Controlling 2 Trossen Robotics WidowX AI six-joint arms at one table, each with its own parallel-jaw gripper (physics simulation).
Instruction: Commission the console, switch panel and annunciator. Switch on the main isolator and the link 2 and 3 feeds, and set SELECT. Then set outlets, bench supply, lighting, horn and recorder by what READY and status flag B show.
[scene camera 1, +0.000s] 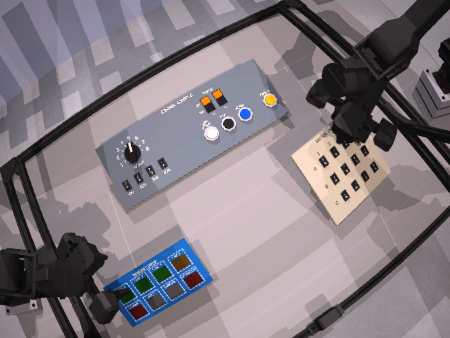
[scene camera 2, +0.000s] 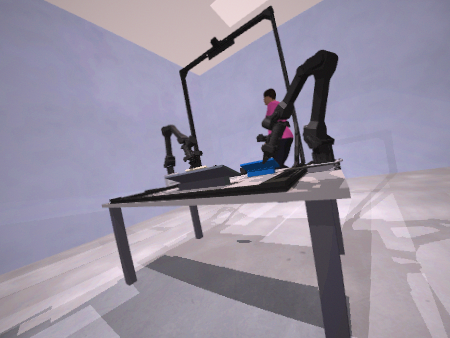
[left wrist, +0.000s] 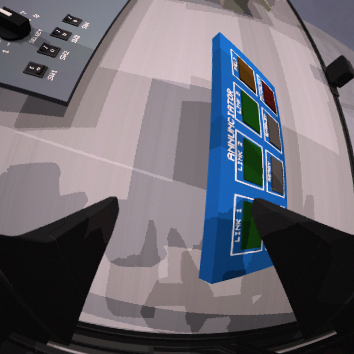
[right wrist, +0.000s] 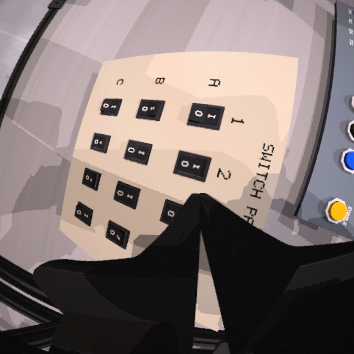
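Seen in the pictures: left gripper, fingertip midpoint: (scene camera 1: 118, 274) (scene camera 2: 265, 162) (left wrist: 185, 204); right gripper, fingertip midpoint: (scene camera 1: 338, 142) (right wrist: 197, 199); left arm's base, link origin: (scene camera 2: 324, 162); right arm's base, link origin: (scene camera 1: 447, 81) (scene camera 2: 171, 174).
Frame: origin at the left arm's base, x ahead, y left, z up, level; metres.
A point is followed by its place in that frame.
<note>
The grey control console (scene camera 1: 170, 135) @(x 0.474, y 0.225, z 0.042 m) (left wrist: 80, 50) @(x 0.403, y 0.137, z 0.013 m) (right wrist: 320, 185) @(x 0.688, y 0.211, z 0.015 m) has a black SELECT knob (scene camera 1: 132, 152) @(x 0.388, y 0.204, z 0.064 m) pointing up in scene camera 1. Status flags A (scene camera 1: 205, 101) @(x 0.567, y 0.272, z 0.053 m) and B (scene camera 1: 217, 94) @(x 0.596, y 0.280, z 0.054 m) are orange in their upper halves. The blue annunciator (scene camera 1: 199, 266) @(x 0.450, y -0.057, z 0.026 m) (left wrist: 217, 150) @(x 0.324, y -0.034, z 0.052 m) shows dim lamps; READY (left wrist: 276, 175) @(x 0.343, y -0.099, z 0.021 m) is grey. My open left gripper (scene camera 1: 116, 276) @(x 0.289, y -0.030, z 0.040 m) (left wrist: 185, 204) @(x 0.289, y -0.030, z 0.040 m) is above its LINK 1 end, one finger covering part of that lamp. My shut, empty right gripper (scene camera 1: 345, 141) @(x 0.785, y 0.071, z 0.074 m) (right wrist: 201, 195) @(x 0.785, y 0.071, z 0.074 m) is over the beige switch panel (scene camera 1: 334, 217) @(x 0.730, y -0.054, z 0.017 m) (right wrist: 260, 90) @(x 0.711, y 0.063, z 0.082 m), beside switch A3 (right wrist: 172, 212) @(x 0.801, y 0.065, z 0.067 m); A4 is hidden.
White (scene camera 1: 211, 133) @(x 0.556, y 0.202, z 0.035 m), black (scene camera 1: 228, 123) @(x 0.597, y 0.212, z 0.035 m), blue (scene camera 1: 245, 114) @(x 0.638, y 0.220, z 0.034 m) and yellow (scene camera 1: 270, 100) @(x 0.702, y 0.236, z 0.034 m) buttons stand on the console. Small switches SW1 to SW4 line its lower left. A dark frame borders the table, with a post-and-beam frame (scene camera 2: 187, 110) @(x 1.055, y -0.105, z 0.629 m) above it. A person (scene camera 2: 274, 112) stands beyond the table.
</note>
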